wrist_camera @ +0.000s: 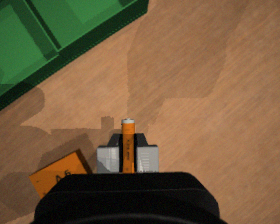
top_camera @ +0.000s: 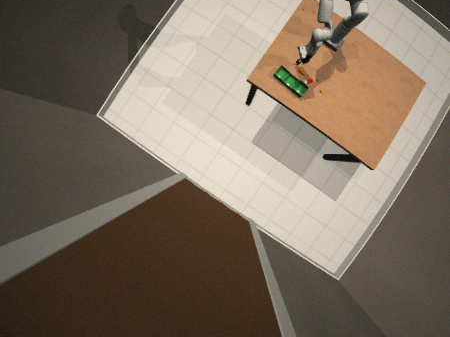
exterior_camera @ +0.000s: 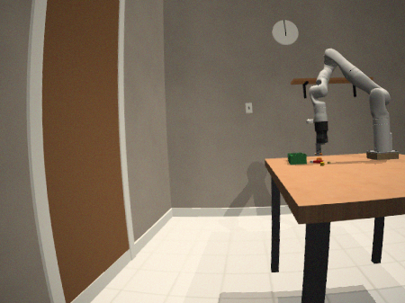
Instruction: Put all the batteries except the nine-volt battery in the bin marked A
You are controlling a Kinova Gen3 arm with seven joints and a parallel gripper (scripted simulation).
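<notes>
The green bin strip is 140 mm ahead of my hand, 30 mm to the left of it and 20 mm below it. Also, from my hand: orange nine-volt battery 20 mm ahead, 70 mm to the left, 40 mm below; orange cylindrical battery 10 mm below; red thing 60 mm ahead, 130 mm to the left, 40 mm below.
</notes>
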